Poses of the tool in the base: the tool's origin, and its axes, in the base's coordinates. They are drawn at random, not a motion.
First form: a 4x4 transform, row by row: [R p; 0 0 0 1], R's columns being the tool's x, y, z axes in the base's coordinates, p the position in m. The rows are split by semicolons.
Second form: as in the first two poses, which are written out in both.
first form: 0.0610 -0.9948 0.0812 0.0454; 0.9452 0.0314 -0.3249 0.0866; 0.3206 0.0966 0.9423 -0.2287; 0 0 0 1
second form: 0.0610 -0.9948 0.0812 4.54; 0.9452 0.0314 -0.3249 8.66; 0.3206 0.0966 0.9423 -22.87; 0 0 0 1
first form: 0.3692 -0.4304 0.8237 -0.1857; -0.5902 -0.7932 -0.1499 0.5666; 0.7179 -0.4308 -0.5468 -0.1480; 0 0 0 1
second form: 0.3692 -0.4304 0.8237 -18.57; -0.5902 -0.7932 -0.1499 56.66; 0.7179 -0.4308 -0.5468 -14.80; 0 0 0 1
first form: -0.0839 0.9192 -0.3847 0.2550; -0.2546 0.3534 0.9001 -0.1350; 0.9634 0.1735 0.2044 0.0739; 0 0 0 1
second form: -0.0839 0.9192 -0.3847 25.50; -0.2546 0.3534 0.9001 -13.50; 0.9634 0.1735 0.2044 7.39; 0 0 0 1
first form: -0.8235 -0.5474 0.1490 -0.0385; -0.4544 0.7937 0.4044 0.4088; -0.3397 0.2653 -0.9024 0.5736; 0 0 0 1
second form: -0.8235 -0.5474 0.1490 -3.85; -0.4544 0.7937 0.4044 40.88; -0.3397 0.2653 -0.9024 57.36; 0 0 0 1
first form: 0.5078 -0.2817 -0.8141 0.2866; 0.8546 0.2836 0.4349 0.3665; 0.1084 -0.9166 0.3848 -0.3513; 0 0 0 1
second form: 0.5078 -0.2817 -0.8141 28.66; 0.8546 0.2836 0.4349 36.65; 0.1084 -0.9166 0.3848 -35.13; 0 0 0 1
